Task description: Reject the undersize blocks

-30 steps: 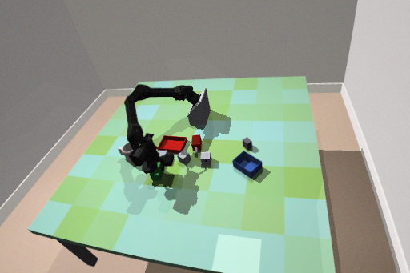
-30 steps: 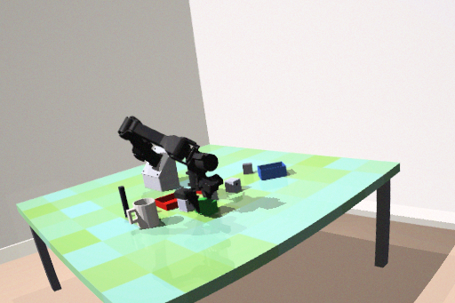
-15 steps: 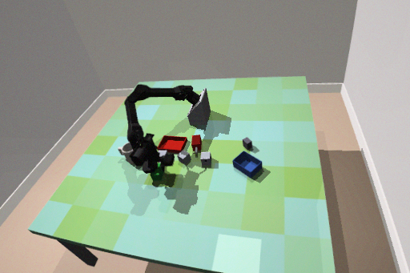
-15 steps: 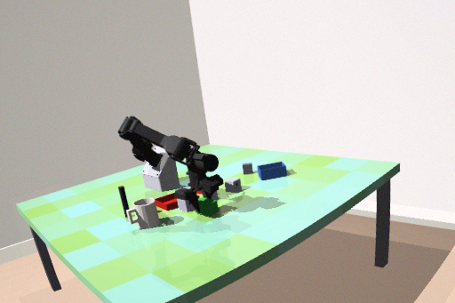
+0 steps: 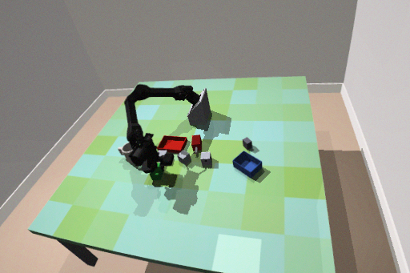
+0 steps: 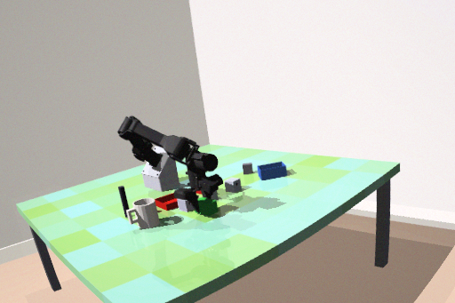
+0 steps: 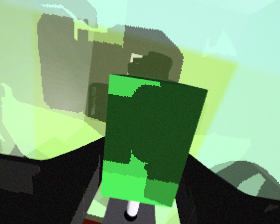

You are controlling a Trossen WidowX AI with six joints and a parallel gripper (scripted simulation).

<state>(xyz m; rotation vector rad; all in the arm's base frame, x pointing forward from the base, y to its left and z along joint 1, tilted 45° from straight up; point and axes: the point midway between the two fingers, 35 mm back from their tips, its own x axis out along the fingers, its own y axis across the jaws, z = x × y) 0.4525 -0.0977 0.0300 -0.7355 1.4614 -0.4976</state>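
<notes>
The green GO gauge is 1 cm behind my gripper tip and 2 cm above it. Also, from my gripper tip: steel block: 10 cm behind, 22 cm to the left, 1 cm above; then mug: 7 cm behind, 20 cm to the right, 2 cm above; then red reject tray: 19 cm behind.
</notes>
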